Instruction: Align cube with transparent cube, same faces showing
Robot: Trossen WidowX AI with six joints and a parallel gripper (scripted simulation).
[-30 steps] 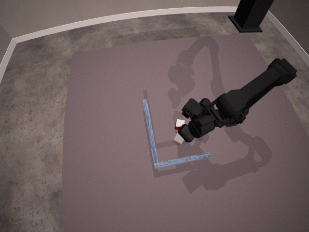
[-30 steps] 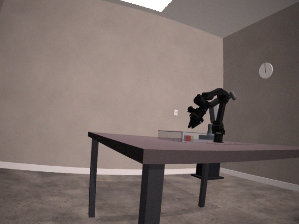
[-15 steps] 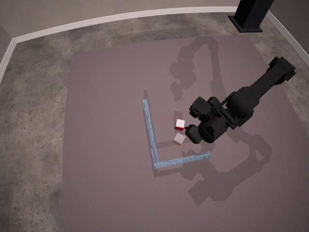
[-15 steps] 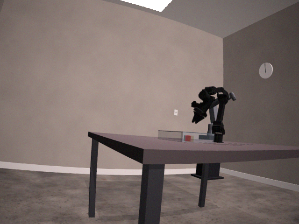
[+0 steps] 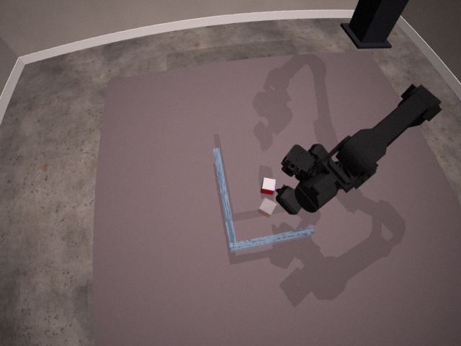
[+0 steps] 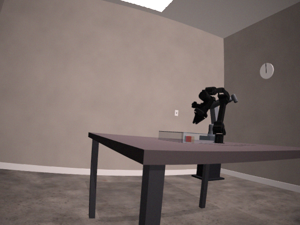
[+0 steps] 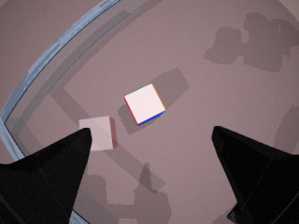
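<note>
The transparent cube is 130 mm below my hand, 60 mm ahead of it and 30 mm to the left of it.
</note>
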